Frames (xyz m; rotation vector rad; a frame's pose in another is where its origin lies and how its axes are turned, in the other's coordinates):
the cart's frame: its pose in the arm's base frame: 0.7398 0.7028 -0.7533 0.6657 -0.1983 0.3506
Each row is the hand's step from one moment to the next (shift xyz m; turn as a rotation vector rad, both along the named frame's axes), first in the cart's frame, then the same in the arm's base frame.
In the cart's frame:
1: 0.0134 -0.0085 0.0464 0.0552 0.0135 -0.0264
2: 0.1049 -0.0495 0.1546 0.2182 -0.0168 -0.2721
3: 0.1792 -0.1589 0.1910 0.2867 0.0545 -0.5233
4: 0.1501 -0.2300 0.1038 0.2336 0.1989 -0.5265
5: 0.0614 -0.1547 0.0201 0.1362 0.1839 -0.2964
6: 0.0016 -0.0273 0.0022 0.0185 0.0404 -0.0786
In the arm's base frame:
1: 0.0124 -0.0322 0.0348 0.0476 0.0406 0.0033
2: 0.1051 -0.1075 0.1215 0.2262 0.2154 -0.1560
3: 0.2126 -0.1917 0.1090 0.2795 0.4441 -0.2893
4: 0.2186 -0.1958 -0.0070 0.1760 0.5382 -0.2252
5: 0.1139 -0.1102 -0.0545 0.0761 0.3567 -0.0846
6: 0.0117 -0.0209 -0.0133 0.0071 0.0840 -0.0323

